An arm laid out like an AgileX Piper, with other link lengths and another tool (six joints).
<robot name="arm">
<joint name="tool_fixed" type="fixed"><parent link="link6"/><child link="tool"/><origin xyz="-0.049 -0.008 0.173" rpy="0 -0.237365 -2.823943"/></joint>
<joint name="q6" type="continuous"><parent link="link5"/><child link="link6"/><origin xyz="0 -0.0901 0" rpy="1.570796 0 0"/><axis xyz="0 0 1"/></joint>
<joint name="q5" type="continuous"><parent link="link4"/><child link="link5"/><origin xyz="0 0 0" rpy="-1.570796 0 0"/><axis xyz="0 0 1"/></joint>
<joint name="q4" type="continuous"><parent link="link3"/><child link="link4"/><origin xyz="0.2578 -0.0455 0" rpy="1.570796 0 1.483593"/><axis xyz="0 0 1"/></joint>
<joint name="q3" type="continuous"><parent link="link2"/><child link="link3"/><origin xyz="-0.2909 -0.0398 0"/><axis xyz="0 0 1"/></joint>
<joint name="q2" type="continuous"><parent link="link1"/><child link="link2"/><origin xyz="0 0 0" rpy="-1.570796 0 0"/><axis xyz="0 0 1"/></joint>
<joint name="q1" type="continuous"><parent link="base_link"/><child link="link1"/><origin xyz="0 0 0.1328"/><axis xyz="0 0 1"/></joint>
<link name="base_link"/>
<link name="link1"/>
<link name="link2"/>
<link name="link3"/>
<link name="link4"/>
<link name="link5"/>
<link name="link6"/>
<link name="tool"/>
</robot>
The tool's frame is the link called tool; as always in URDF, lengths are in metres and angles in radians. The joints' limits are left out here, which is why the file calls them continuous.
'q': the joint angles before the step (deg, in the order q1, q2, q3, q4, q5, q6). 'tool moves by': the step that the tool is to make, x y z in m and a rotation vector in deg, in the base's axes. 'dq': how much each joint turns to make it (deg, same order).
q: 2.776 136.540 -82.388 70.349 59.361 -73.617
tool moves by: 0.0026 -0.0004 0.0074 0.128 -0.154 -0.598
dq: 0.001 -0.931 0.062 0.073 -0.049 0.895
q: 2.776 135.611 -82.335 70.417 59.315 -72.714
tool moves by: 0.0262 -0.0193 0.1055 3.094 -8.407 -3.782
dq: -2.726 -10.943 0.009 1.726 1.906 2.238
